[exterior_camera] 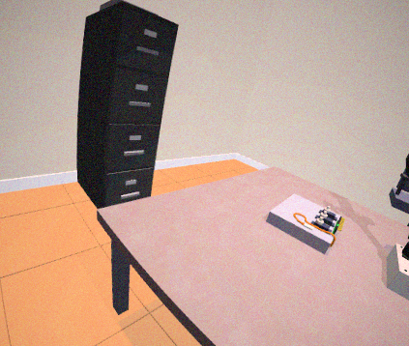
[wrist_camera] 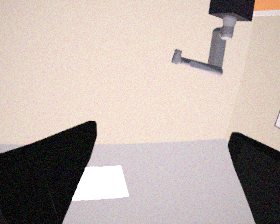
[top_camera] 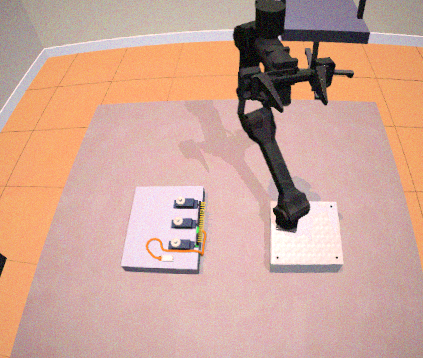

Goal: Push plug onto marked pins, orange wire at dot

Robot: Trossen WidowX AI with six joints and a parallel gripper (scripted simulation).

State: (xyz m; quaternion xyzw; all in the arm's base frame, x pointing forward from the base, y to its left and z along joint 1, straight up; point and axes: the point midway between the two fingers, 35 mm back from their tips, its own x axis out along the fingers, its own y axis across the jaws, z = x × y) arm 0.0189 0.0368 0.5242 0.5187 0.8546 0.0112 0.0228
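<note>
The printed holder lies 570 mm below my gripper tip, 420 mm ahead of it and 10 mm to the left of it.
</note>
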